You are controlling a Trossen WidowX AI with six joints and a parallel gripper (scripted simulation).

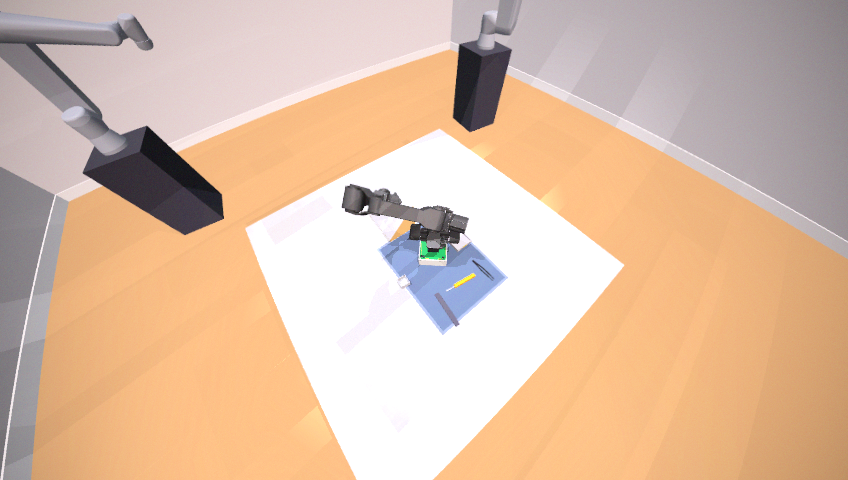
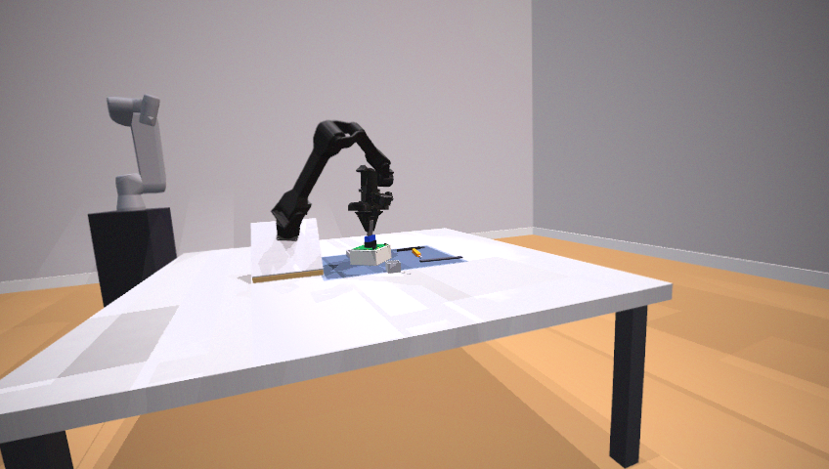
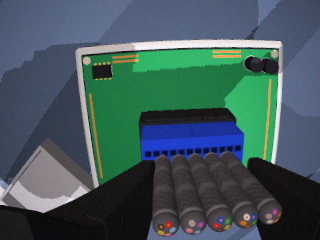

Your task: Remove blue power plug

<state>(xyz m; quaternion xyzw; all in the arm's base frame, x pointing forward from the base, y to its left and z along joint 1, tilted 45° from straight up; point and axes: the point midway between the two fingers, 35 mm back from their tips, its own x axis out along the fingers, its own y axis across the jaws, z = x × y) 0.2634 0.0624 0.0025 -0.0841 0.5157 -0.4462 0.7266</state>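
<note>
The blue power plug lies 20 mm below my gripper tip. From my gripper tip the other things lie so: blue mat (110 mm below, 50 mm ahead, 10 mm to the left); then dark bar (230 mm ahead, 100 mm below, 70 mm to the right).
</note>
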